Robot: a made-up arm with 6 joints.
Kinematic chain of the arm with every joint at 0, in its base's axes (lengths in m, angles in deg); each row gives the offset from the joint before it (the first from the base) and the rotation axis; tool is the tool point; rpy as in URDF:
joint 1: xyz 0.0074 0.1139 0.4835 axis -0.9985 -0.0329 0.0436
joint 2: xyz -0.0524 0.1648 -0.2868 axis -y
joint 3: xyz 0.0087 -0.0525 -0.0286 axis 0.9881 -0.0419 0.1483
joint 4: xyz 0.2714 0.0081 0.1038 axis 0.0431 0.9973 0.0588
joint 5: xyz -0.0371 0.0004 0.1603 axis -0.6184 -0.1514 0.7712
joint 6: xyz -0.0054 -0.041 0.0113 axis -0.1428 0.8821 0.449
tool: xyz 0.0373 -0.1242 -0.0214 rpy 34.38 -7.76 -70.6
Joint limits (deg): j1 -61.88..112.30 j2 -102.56..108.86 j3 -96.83..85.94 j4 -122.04..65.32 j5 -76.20..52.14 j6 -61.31..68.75
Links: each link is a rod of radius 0.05 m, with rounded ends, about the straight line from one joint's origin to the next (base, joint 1, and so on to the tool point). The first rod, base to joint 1, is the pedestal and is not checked.
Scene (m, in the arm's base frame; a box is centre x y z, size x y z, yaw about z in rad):
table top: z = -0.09
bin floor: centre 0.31 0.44 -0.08 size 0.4 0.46 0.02 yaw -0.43
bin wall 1: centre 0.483 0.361 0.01 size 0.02 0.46 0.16 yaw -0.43
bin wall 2: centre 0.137 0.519 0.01 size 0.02 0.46 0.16 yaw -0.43
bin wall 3: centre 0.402 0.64 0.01 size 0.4 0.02 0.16 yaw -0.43
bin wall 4: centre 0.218 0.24 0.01 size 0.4 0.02 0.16 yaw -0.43
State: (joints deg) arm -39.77 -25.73 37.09 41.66 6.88 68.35
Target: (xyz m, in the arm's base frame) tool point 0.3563 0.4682 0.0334
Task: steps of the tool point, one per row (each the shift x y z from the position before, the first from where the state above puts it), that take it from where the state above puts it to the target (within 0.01 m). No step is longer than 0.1 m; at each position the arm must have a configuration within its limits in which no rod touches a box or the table.
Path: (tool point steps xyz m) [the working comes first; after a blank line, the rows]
Joints at the target: -39.71 -40.33 41.39 54.18 39.86 56.56
Straight joint move there: clear.

1: 0.0157 0.0445 -0.0314
2: 0.0079 0.0493 -0.0267
3: -0.0001 0.0517 -0.0210

